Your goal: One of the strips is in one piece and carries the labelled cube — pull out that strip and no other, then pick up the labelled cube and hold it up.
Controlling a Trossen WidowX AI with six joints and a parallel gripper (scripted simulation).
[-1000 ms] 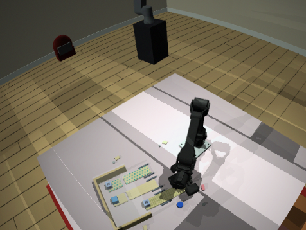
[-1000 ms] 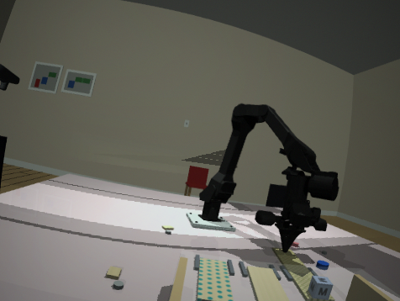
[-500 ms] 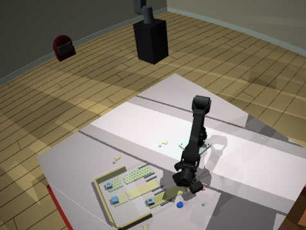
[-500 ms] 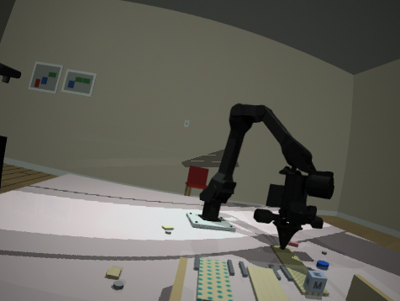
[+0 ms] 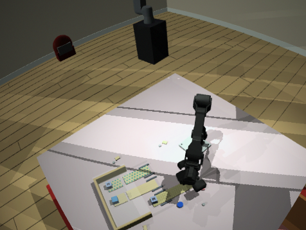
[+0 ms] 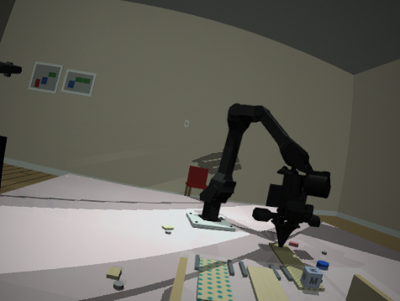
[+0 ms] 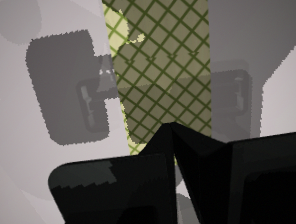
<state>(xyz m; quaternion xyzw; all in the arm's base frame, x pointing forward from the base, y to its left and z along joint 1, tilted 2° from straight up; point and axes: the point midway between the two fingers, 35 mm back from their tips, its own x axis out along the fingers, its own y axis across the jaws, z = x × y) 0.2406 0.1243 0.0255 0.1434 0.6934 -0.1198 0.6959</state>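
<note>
The blue disc lies 130 mm ahead of my gripper tip and 30 mm to the left of it.
</note>
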